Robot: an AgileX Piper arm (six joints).
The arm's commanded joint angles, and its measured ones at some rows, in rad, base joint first. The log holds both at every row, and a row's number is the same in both.
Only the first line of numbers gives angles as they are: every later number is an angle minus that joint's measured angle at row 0.
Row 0, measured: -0.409, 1.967, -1.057, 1.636, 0.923, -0.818
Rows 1 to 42, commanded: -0.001, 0.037, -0.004, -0.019, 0.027, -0.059; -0.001, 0.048, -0.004, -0.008, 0.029, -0.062; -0.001, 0.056, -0.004, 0.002, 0.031, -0.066; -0.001, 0.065, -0.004, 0.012, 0.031, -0.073; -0.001, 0.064, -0.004, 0.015, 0.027, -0.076; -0.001, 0.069, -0.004, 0.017, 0.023, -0.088; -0.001, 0.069, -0.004, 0.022, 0.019, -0.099; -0.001, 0.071, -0.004, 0.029, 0.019, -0.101; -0.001, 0.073, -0.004, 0.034, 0.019, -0.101; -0.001, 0.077, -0.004, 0.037, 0.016, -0.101; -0.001, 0.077, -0.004, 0.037, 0.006, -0.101; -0.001, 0.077, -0.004, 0.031, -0.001, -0.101; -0.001, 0.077, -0.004, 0.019, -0.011, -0.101; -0.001, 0.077, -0.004, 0.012, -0.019, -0.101; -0.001, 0.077, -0.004, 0.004, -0.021, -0.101; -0.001, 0.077, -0.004, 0.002, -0.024, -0.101; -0.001, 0.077, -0.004, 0.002, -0.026, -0.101; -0.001, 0.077, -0.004, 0.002, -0.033, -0.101; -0.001, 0.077, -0.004, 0.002, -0.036, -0.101; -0.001, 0.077, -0.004, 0.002, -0.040, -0.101; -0.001, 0.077, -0.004, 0.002, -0.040, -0.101; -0.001, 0.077, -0.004, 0.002, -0.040, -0.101; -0.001, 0.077, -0.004, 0.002, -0.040, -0.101; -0.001, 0.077, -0.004, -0.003, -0.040, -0.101; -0.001, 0.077, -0.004, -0.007, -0.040, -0.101; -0.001, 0.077, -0.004, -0.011, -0.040, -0.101; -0.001, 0.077, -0.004, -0.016, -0.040, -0.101; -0.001, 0.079, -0.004, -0.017, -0.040, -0.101; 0.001, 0.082, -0.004, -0.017, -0.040, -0.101; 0.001, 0.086, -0.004, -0.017, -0.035, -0.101; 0.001, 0.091, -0.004, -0.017, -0.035, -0.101; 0.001, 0.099, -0.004, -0.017, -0.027, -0.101; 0.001, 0.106, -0.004, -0.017, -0.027, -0.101; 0.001, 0.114, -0.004, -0.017, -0.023, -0.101; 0.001, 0.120, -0.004, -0.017, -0.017, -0.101; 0.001, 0.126, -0.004, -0.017, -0.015, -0.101; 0.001, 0.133, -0.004, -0.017, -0.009, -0.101; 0.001, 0.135, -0.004, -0.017, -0.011, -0.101; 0.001, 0.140, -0.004, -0.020, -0.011, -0.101; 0.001, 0.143, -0.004, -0.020, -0.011, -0.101; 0.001, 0.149, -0.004, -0.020, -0.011, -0.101; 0.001, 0.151, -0.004, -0.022, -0.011, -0.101
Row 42, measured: 0.000, 0.148, 0.000, 0.027, -0.002, -0.050
